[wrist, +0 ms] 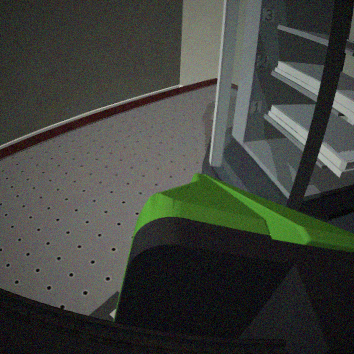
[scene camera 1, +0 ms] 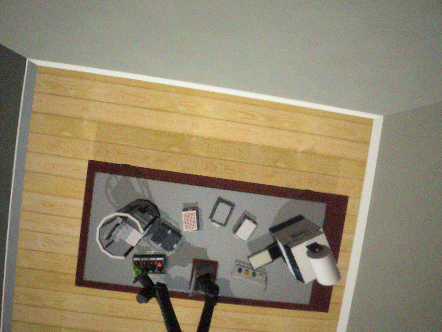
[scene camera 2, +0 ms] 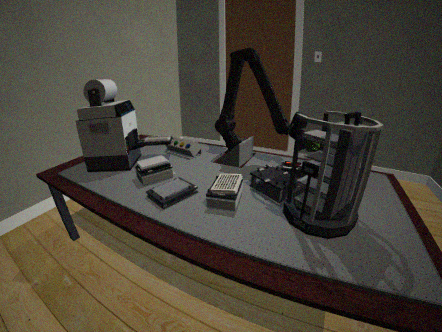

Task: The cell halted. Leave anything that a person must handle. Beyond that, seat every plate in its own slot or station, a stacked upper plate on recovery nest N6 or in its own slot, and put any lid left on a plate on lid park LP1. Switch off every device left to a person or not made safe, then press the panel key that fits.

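Frame: origin at the arm's base, x back, y left, z down, level; millimetres.
Where they show: gripper, fingertip midpoint: (wrist: 196,187) (scene camera 1: 132,262); arm's base at its link origin: (scene camera 1: 201,281) (scene camera 2: 236,146).
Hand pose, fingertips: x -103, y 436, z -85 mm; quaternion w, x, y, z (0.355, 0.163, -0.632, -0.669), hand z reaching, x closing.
Note:
Each offset is from my fingertips to the top centre of the thing. "spot": to the spot under its first point. Level surfaces: height alone.
My gripper (scene camera 1: 136,270) (scene camera 2: 315,145) (wrist: 196,187) has green fingers and is shut on nothing. It hangs above the left end of the switch box @[dz +93, dx +83, dy -75 mm] (scene camera 1: 149,263) (scene camera 2: 287,163), whose rocker switches glow red, close beside the round plate hotel @[dz -200, dx -238, dy +33 mm] (scene camera 1: 123,228) (scene camera 2: 331,178) (wrist: 225,88). The wrist view shows hotel shelves marked 1, 2 and 3, with a pale plate @[spot: dz +15, dx -122, dy -1 mm] (wrist: 309,137) on shelf 1 and another @[dz -13, dx -224, dy +12 mm] (wrist: 316,79) on shelf 2. A well plate @[dz +68, dx -290, dy -291 mm] (scene camera 1: 189,219) (scene camera 2: 225,182) sits on a block mid-table. A white-lidded plate @[dz +64, dx -292, dy -659 mm] (scene camera 1: 245,228) (scene camera 2: 153,163) sits on another block. The key panel @[dz +62, dx +23, dy -746 mm] (scene camera 1: 248,273) (scene camera 2: 183,145) has coloured buttons.
A dark empty nest @[spot: dz +112, dx -374, dy -486 mm] (scene camera 1: 221,211) (scene camera 2: 171,189) and a dark station @[dz +70, dx -141, dy -158 mm] (scene camera 1: 165,236) (scene camera 2: 269,178) stand on the perforated table @[dz +146 mm] (scene camera 1: 214,249) (wrist: 70,197). A white device with a paper roll (scene camera 1: 303,246) (scene camera 2: 106,139) holds out a tray with a plate @[dz +9, dx -134, dy -776 mm] (scene camera 1: 260,259). The arm base (scene camera 1: 203,271) (scene camera 2: 237,151) stands at the near edge.

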